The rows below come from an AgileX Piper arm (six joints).
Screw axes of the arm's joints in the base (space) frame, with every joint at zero. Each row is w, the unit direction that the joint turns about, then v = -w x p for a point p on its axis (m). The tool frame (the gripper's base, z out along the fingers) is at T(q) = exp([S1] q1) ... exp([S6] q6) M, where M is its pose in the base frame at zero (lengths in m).
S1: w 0 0 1 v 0 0 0
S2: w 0 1 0 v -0.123 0 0
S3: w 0 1 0 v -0.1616 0 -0.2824
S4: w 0.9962 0 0.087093 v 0 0.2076 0
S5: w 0 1 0 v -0.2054 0 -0.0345
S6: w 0.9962 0 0.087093 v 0 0.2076 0
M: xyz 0.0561 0 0.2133 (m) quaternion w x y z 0.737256 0 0.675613 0
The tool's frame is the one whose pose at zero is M.
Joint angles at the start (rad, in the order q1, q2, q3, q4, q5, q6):
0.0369, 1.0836, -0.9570, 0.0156, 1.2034, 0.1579
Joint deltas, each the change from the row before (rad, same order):
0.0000, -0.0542, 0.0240, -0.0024, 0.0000, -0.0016
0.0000, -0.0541, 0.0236, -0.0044, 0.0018, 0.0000
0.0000, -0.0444, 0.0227, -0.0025, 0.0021, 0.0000
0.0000, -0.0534, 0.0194, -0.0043, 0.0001, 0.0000
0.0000, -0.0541, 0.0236, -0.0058, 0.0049, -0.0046
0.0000, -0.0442, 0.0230, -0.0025, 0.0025, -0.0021
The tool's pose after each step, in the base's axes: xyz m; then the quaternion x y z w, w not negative. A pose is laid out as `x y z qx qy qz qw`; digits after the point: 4 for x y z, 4 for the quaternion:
0.1702 0.0074 0.3195 0.0599 0.9822 0.0236 0.1767
0.1580 0.0066 0.3216 0.0593 0.9795 0.0229 0.1909
0.1478 0.0060 0.3218 0.0589 0.9776 0.0226 0.2006
0.1362 0.0052 0.3239 0.0584 0.9741 0.0221 0.2173
0.1241 0.0043 0.3239 0.0556 0.9714 0.0199 0.2300
0.1144 0.0037 0.3225 0.0543 0.9693 0.0192 0.2392

